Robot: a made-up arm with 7 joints.
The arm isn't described. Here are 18 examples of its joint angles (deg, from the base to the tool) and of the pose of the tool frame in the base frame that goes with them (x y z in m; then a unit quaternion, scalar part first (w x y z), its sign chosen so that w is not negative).
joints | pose
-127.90 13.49 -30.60 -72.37 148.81 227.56 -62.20 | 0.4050 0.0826 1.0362 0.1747 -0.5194 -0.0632 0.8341
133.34 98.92 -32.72 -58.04 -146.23 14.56 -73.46 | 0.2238 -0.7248 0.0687 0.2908 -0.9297 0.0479 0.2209
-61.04 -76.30 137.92 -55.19 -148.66 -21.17 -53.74 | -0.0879 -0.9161 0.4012 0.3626 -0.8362 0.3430 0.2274
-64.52 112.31 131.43 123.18 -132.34 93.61 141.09 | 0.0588 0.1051 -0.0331 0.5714 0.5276 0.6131 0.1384
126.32 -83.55 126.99 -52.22 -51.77 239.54 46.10 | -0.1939 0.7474 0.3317 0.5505 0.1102 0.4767 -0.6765
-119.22 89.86 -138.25 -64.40 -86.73 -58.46 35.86 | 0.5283 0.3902 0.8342 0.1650 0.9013 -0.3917 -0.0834
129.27 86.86 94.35 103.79 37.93 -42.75 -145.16 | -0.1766 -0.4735 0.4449 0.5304 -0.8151 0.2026 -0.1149
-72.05 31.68 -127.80 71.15 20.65 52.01 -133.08 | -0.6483 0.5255 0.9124 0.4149 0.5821 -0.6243 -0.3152
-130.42 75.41 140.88 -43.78 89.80 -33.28 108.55 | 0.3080 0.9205 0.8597 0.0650 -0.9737 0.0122 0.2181
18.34 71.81 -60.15 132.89 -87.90 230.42 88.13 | -0.1118 -0.4925 0.7856 0.5447 0.0615 -0.5283 -0.6484
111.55 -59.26 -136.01 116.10 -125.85 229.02 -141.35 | 0.3113 0.4162 0.9655 0.0812 -0.8445 0.4589 0.2639
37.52 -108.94 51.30 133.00 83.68 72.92 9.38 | -0.0974 0.1276 0.2361 0.2182 0.6272 -0.2990 -0.6852
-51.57 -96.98 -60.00 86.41 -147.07 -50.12 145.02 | 0.0153 -0.8068 0.0450 0.8287 0.2320 0.3573 0.3631
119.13 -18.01 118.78 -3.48 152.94 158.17 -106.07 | 0.0118 0.1206 1.3789 0.4358 -0.3263 -0.4367 0.7162
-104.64 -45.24 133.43 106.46 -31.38 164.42 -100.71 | 0.1744 -0.2186 1.0528 0.5835 0.0075 -0.0035 0.8121
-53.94 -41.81 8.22 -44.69 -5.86 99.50 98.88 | -0.0222 -0.2621 1.2941 0.3768 0.0735 -0.0904 -0.9189
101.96 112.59 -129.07 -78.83 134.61 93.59 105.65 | -0.0171 -0.8156 0.5049 0.8320 0.4211 -0.3188 -0.1698
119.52 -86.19 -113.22 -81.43 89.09 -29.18 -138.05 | -0.6283 0.4496 0.2249 0.2832 -0.8789 0.1859 -0.3359
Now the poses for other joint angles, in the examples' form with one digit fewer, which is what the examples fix.
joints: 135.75 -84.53 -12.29 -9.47 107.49 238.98 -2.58
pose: -0.712 0.558 0.510 0.395 -0.504 0.613 -0.463
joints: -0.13 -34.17 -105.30 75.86 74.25 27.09 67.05
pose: 0.179 -0.662 1.045 0.233 -0.117 0.856 -0.447
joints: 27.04 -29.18 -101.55 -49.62 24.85 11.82 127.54
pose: 0.274 0.488 1.257 0.413 -0.378 0.286 -0.778
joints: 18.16 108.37 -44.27 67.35 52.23 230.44 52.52
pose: -0.477 -0.513 0.661 0.143 -0.976 -0.131 -0.100
